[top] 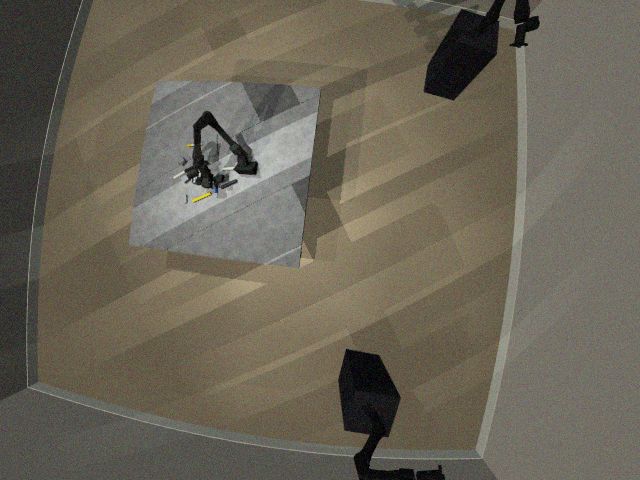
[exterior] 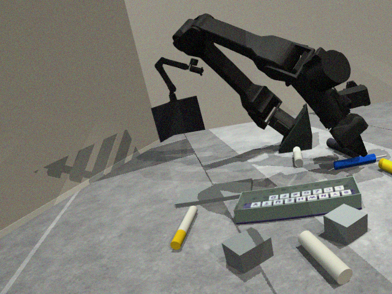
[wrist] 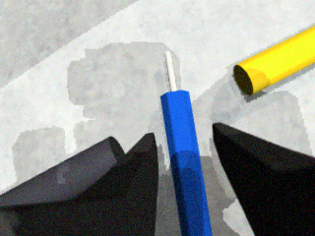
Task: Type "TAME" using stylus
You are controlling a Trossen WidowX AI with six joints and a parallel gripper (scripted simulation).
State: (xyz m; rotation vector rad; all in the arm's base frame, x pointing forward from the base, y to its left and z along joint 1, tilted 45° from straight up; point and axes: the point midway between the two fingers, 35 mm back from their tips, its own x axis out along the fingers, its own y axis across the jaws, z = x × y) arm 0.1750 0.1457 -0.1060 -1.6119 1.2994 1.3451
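My gripper tip is now 2 cm above the blue stylus and 1 cm to the right of it. Round my gripper tip: thin grey tip (4 cm to the left, 2 cm below, 1 cm behind); then dark cylinder (8 cm behind, 5 cm to the right, 1 cm below); then yellow cylinder (9 cm ahead, 8 cm to the left, 1 cm below).
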